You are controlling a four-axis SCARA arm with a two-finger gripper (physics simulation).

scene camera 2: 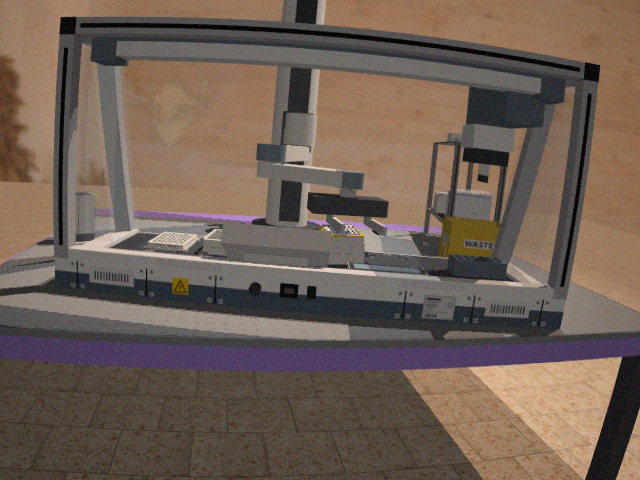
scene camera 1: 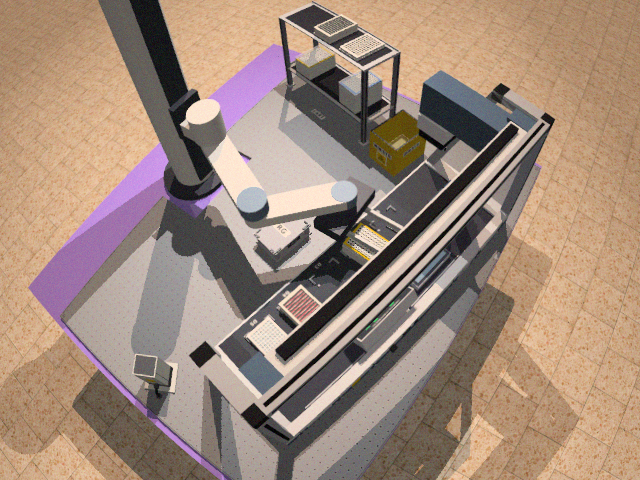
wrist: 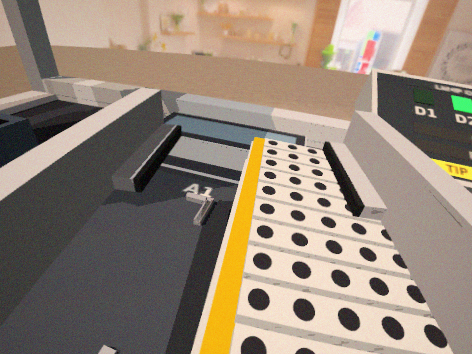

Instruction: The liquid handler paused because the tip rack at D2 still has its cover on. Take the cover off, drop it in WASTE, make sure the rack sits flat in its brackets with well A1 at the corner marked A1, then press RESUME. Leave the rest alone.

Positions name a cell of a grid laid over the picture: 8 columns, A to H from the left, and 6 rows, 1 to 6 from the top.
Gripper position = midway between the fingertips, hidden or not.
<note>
In view: the gripper (scene camera 1: E4) and a gantry beam (scene camera 1: D5).
</note>
